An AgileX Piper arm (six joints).
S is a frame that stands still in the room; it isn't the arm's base.
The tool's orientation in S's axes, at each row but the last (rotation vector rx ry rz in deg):
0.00 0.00 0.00
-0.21 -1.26 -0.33
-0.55 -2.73 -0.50
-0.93 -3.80 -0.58
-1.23 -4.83 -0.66
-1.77 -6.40 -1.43
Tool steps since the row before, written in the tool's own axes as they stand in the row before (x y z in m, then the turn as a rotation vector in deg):
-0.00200 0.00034 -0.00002 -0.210 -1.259 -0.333
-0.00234 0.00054 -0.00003 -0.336 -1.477 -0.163
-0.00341 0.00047 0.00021 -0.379 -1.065 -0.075
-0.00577 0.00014 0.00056 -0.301 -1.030 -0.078
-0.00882 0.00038 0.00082 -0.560 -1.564 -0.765
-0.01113 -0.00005 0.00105 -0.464 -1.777 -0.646
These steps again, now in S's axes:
-0.00200 0.00034 -0.00002 -0.210 -1.259 -0.333
-0.00234 0.00055 -0.00008 -0.341 -1.476 -0.165
-0.00341 0.00050 0.00004 -0.385 -1.062 -0.083
-0.00579 0.00020 0.00017 -0.306 -1.028 -0.081
-0.00885 0.00049 0.00007 -0.513 -1.574 -0.777
-0.01118 0.00024 -0.00020 -0.437 -1.786 -0.641

